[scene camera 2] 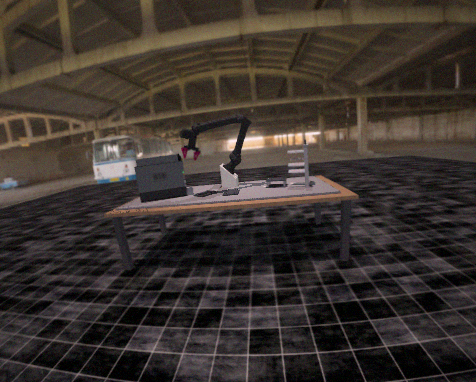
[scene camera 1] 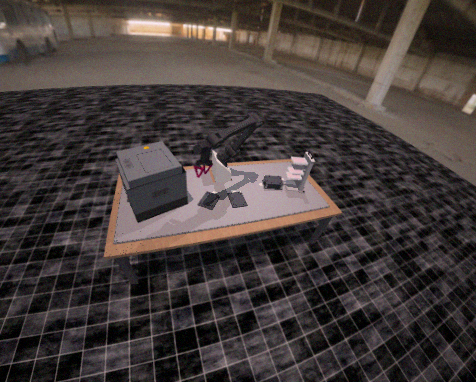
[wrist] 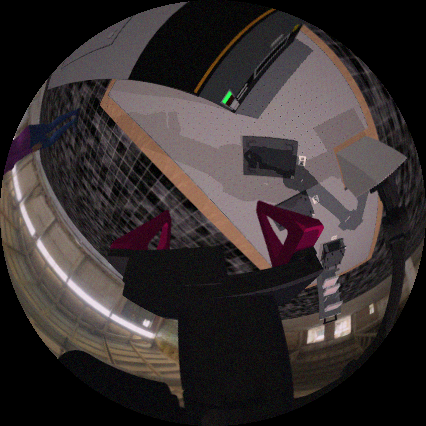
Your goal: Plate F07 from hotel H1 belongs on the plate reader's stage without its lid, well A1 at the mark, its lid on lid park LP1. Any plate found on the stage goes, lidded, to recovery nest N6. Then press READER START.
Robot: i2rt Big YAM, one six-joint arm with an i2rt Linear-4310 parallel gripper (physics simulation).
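Places are measured from the arm's base along level axes (x ahead, y left, z up), in metres.
Pixels of known places: gripper, fingertip midpoint: (scene camera 2: pixel 189 159) (scene camera 1: pixel 201 175) (wrist: pixel 213 209); arm's base, origin of the base link: (scene camera 2: pixel 228 170) (scene camera 1: pixel 221 160) (wrist: pixel 382 178).
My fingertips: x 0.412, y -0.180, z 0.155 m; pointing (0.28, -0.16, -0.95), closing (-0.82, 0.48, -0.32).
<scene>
Ahead of a thing's pixels: the offset from my fingertips to its top centre. Level surfaces: height alone.
My gripper (scene camera 1: pixel 202 171) (scene camera 2: pixel 191 154) (wrist: pixel 213 209) is open and empty, its magenta fingers high above the table beside the reader. The dark grey plate reader {0.131 m back, 0.351 m right, 0.050 m up} (scene camera 1: pixel 156 192) (scene camera 2: pixel 161 179) (wrist: pixel 235 75) stands at the table's left end; a green light shows on its front in the wrist view. Its stage and any plate on it do not show. A plate hotel (scene camera 1: pixel 306 175) (scene camera 2: pixel 306 167) (wrist: pixel 323 302) at the right end holds several pale plates; their labels are too small to read. Two flat dark holders lie mid-table, one {0.076 m back, 0.062 m left, 0.284 m down} (scene camera 1: pixel 209 200) (wrist: pixel 270 165) nearer the reader, the other {0.079 m back, 0.283 m left, 0.282 m down} (scene camera 1: pixel 238 199) (wrist: pixel 300 202) beside it. I cannot tell which is LP1 or N6.
A small dark raised unit {0.257 m back, 0.635 m left, 0.226 m down} (scene camera 1: pixel 273 182) (scene camera 2: pixel 275 183) (wrist: pixel 333 252) stands beside the hotel. The arm's pale base bracket (scene camera 1: pixel 220 169) (scene camera 2: pixel 229 177) (wrist: pixel 370 162) rises at the table's back edge. The table {0.315 m down} (scene camera 1: pixel 225 231) (scene camera 2: pixel 250 202) has a wooden rim. A person (wrist: pixel 20 145) shows at the wrist view's left.
</scene>
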